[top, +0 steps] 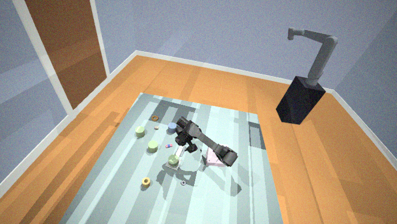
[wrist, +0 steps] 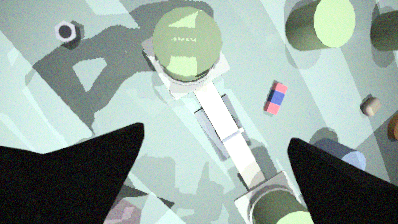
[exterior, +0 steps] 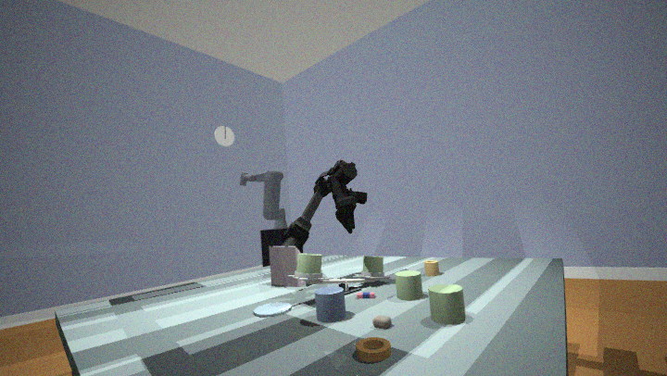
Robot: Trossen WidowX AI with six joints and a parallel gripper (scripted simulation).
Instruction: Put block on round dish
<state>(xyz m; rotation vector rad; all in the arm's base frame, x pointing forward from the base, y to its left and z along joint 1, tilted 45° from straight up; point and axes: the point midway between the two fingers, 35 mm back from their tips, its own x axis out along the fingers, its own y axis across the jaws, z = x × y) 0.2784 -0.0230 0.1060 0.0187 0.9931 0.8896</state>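
Now: gripper tip 140 mm above the grey block, 50 mm to the right of it and 40 mm short of it. Also, from my gripper tip: small balance 150 mm below, 80 mm to the right, 10 mm ahead; blue cylinder 290 mm to the right, 150 mm below, 110 mm ahead; red-and-blue eraser 180 mm below, 110 mm to the right, 100 mm ahead.
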